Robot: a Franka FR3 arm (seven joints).
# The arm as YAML. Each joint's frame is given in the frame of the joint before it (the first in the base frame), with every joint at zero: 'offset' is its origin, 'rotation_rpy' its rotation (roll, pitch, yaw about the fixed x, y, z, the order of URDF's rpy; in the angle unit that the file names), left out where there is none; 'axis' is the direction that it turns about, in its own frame. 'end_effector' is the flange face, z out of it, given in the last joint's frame.
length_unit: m
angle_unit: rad
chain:
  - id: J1
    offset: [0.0, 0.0, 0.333]
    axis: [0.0, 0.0, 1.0]
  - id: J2
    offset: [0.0, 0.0, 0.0]
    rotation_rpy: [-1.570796, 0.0, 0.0]
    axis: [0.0, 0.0, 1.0]
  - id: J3
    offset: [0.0, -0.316, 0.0]
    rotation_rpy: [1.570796, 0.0, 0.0]
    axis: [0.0, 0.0, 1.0]
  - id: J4
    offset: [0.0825, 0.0, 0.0]
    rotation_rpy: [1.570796, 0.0, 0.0]
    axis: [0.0, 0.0, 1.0]
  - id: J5
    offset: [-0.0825, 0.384, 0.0]
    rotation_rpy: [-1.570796, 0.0, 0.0]
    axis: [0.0, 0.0, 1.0]
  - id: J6
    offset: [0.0, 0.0, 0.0]
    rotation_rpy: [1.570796, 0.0, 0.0]
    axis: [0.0, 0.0, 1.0]
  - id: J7
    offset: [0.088, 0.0, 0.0]
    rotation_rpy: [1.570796, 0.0, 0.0]
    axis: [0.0, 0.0, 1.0]
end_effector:
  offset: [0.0, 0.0, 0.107]
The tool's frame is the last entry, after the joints.
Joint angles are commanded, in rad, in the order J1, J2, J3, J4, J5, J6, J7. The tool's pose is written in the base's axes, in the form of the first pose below.
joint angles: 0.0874, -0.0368, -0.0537, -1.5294, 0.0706, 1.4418, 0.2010
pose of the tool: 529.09, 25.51, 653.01, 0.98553, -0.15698, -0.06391, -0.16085, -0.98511, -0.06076
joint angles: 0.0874, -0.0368, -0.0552, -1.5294, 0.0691, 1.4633, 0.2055
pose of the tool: 531.51, 24.49, 654.80, 0.98543, -0.16455, -0.04293, -0.16706, -0.98390, -0.06343
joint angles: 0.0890, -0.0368, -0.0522, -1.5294, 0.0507, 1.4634, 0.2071
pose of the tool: 531.49, 24.84, 654.67, 0.98572, -0.16378, -0.03926, -0.16549, -0.98517, -0.04534
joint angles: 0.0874, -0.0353, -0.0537, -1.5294, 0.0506, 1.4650, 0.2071
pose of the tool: 532.22, 23.21, 654.01, 0.98519, -0.16693, -0.03914, -0.16863, -0.98464, -0.04524
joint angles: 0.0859, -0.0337, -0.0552, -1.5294, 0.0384, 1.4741, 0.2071
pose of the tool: 533.84, 20.23, 653.87, 0.98473, -0.17161, -0.02936, -0.17259, -0.98438, -0.03485
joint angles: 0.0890, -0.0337, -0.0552, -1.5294, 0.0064, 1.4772, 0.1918
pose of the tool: 534.25, 18.22, 654.04, 0.98745, -0.15669, -0.01978, -0.15681, -0.98762, -0.00455
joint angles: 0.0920, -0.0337, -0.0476, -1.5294, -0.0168, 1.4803, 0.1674
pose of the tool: 534.47, 21.32, 654.33, 0.99218, -0.12413, -0.01269, -0.12390, -0.99214, 0.01751
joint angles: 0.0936, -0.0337, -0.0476, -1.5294, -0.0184, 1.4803, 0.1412
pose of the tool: 534.44, 21.99, 654.33, 0.99524, -0.09664, -0.01291, -0.09639, -0.99517, 0.01875
